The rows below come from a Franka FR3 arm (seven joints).
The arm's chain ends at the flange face. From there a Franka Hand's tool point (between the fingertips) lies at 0.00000 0.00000 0.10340 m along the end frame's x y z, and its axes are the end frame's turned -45 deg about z.
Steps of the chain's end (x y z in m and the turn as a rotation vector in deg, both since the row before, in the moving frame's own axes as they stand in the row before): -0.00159, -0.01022, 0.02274, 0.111, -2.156, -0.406; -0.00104, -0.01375, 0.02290, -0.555, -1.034, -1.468; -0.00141, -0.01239, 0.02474, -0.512, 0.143, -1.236; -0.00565, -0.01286, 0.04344, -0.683, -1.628, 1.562; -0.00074, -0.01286, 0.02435, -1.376, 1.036, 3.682; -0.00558, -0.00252, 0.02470, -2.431, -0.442, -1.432; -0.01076, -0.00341, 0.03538, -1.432, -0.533, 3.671
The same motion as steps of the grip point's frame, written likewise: 0.00348, -0.01123, 0.02267, 1.603, -1.446, -0.406; 0.00695, -0.01104, 0.02288, 0.339, -1.124, -1.468; 0.00730, -0.00892, 0.02474, -0.463, -0.261, -1.236; 0.00217, -0.01433, 0.04339, 0.668, -1.634, 1.562; 0.00804, -0.00656, 0.02430, -1.706, -0.240, 3.682; -0.00580, -0.00314, 0.02460, -1.406, -2.032, -1.432; -0.00774, -0.00895, 0.03534, -0.636, -1.389, 3.671
